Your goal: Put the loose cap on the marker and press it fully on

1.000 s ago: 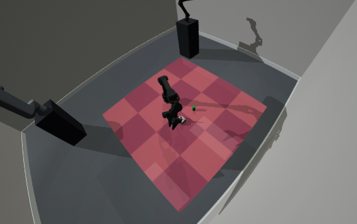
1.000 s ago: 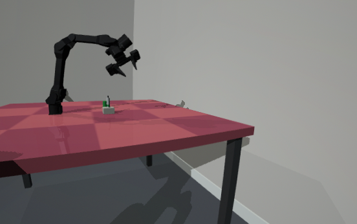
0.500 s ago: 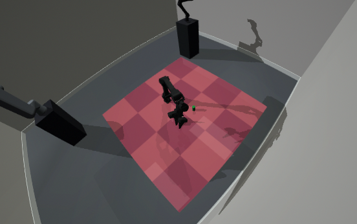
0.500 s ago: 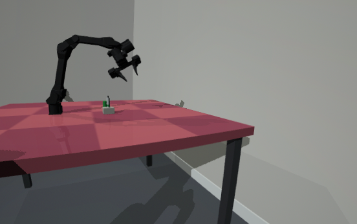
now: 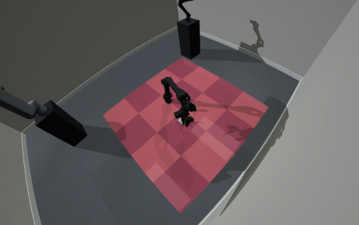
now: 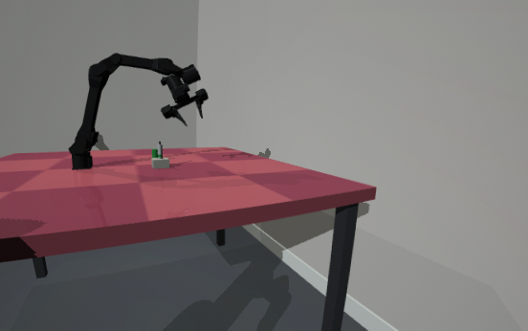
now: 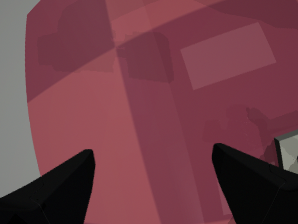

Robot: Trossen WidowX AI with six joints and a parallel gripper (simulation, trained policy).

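Now: the green cap 25 cm to the left of my gripper tip, 15 cm below it and 12 cm behind it. From my gripper tip the other things lie so: holder block 16 cm below, 12 cm behind, 7 cm to the left.
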